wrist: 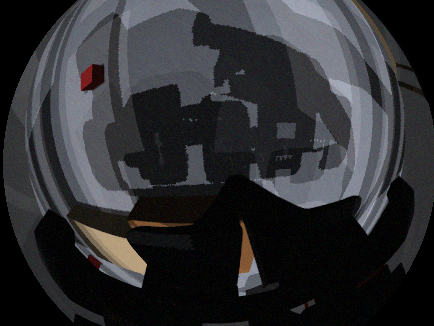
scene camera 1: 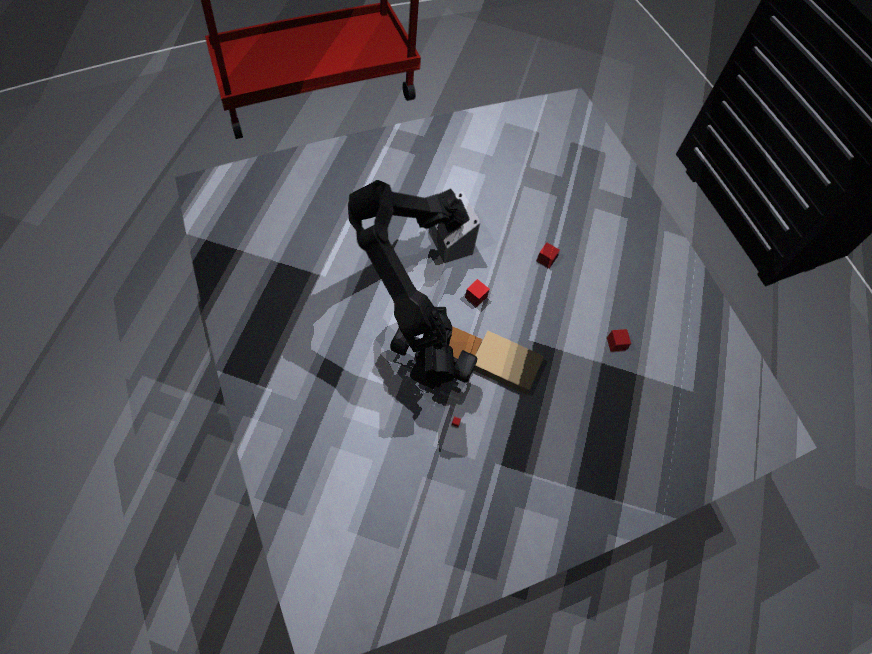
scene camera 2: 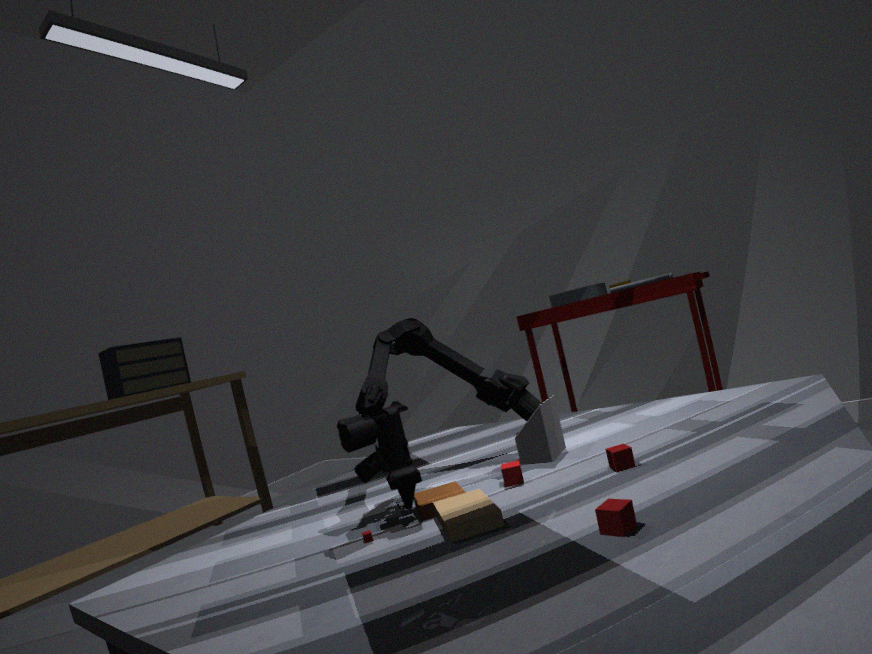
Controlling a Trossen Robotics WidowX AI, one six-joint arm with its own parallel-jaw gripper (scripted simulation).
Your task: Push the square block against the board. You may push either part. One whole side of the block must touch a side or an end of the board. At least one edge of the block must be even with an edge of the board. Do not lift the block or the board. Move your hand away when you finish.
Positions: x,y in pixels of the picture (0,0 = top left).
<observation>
My gripper shows in the wrist view [234,180], in scene camera 1 and in scene camera 2. A tan board shows in the wrist view [105,234], in scene camera 1 and in scene camera 2. One and the same spot on the tan board: [scene camera 2: 471,513] is [scene camera 1: 527,368]. The same spot on my gripper: [scene camera 1: 463,366] is [scene camera 2: 398,471].
</observation>
